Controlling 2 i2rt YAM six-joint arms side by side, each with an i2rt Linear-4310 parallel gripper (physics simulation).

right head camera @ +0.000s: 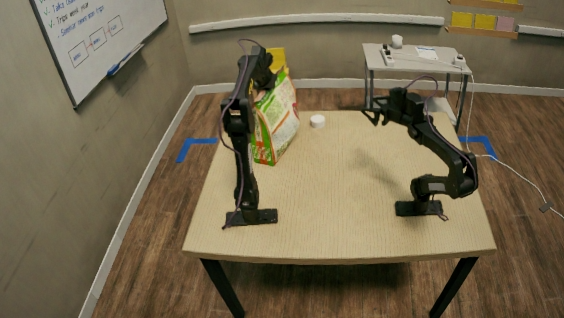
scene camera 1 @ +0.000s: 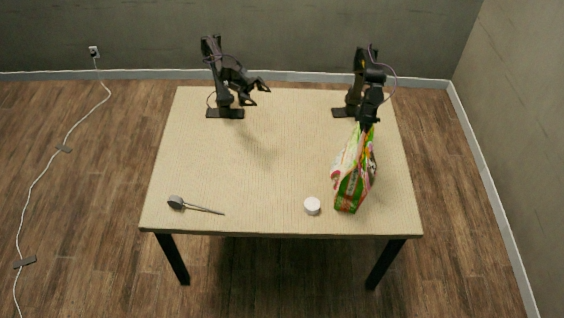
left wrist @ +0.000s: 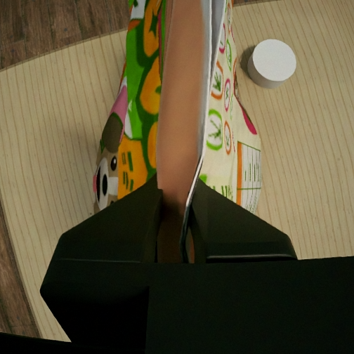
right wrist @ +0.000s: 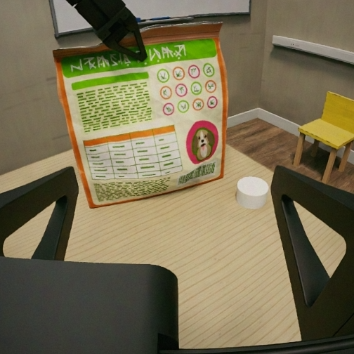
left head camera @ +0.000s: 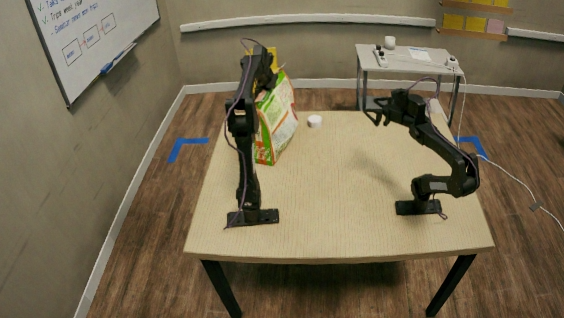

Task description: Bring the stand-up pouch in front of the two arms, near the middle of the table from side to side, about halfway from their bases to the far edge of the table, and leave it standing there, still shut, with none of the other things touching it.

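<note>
The stand-up pouch [left head camera: 278, 117] [right head camera: 280, 117] [scene camera 1: 350, 177] [left wrist: 222, 150] [right wrist: 150, 115], green, orange and white, is upright at the left of the table in the head views and at the right in scene camera 1. Its brown top seal runs flat across. Whether its base rests on the table is hard to tell. My left gripper [scene camera 1: 366, 126] [left wrist: 174, 176] is shut on the pouch's top seal, from above. My right gripper [left head camera: 372, 111] [right head camera: 371, 111] [scene camera 1: 262, 97] [right wrist: 174, 177] is open and empty, above the table and well apart from the pouch.
A white round tub [left head camera: 314, 121] [right head camera: 317, 121] [scene camera 1: 312, 206] [left wrist: 272, 64] [right wrist: 252, 193] stands near the pouch, with a gap between them. A grey round-headed tool [scene camera 1: 175, 202] with a thin rod lies near the table's edge at the lower left of scene camera 1.
</note>
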